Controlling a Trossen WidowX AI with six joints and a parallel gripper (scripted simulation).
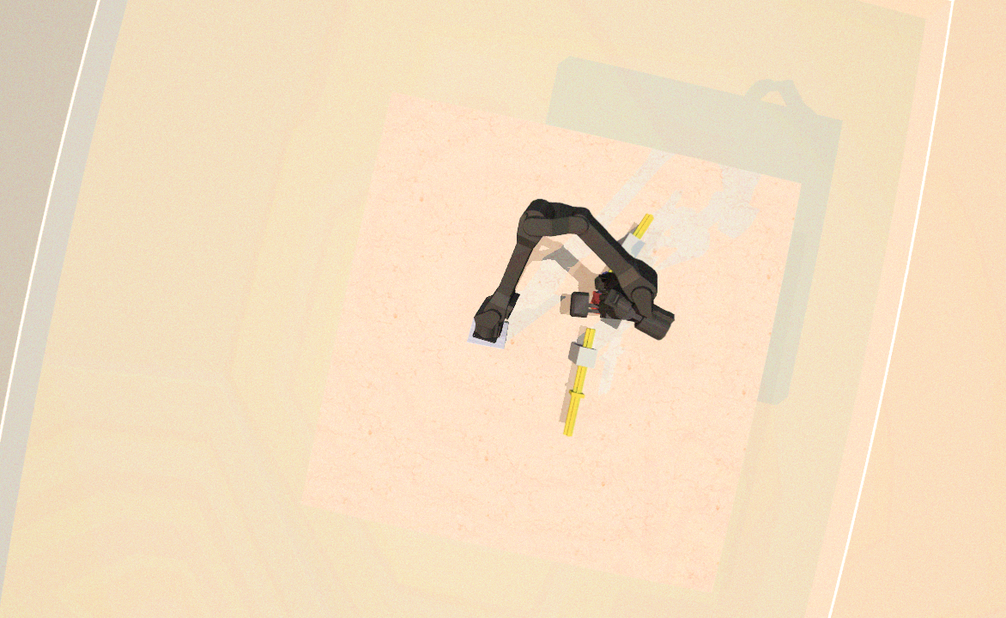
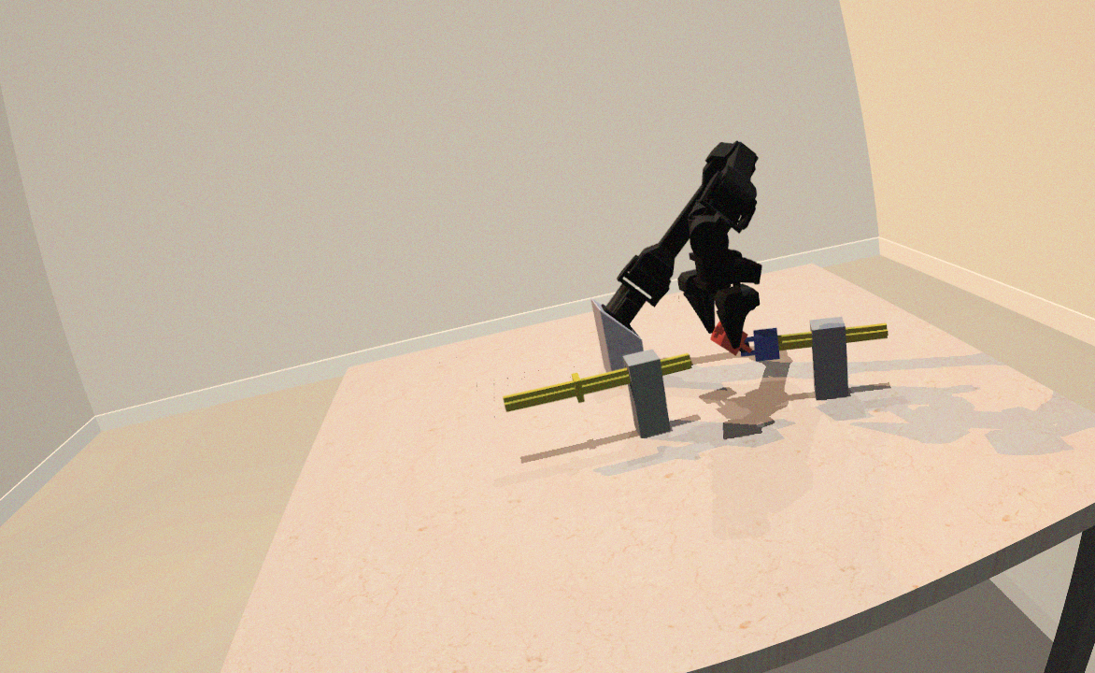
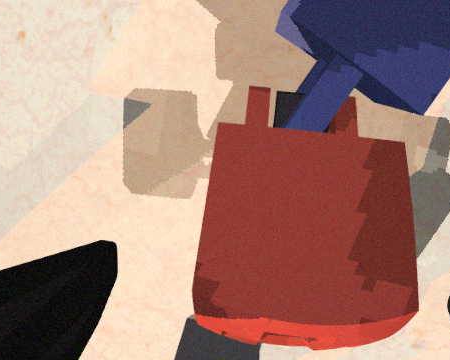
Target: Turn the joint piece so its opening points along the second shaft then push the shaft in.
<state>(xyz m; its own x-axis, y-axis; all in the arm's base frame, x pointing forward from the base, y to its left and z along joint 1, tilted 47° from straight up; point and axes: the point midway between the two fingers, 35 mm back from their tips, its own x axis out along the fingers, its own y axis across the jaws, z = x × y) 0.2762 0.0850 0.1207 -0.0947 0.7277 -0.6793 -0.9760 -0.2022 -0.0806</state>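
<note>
Right now my gripper tip is 1 cm to the right of the red square joint piece.
</note>
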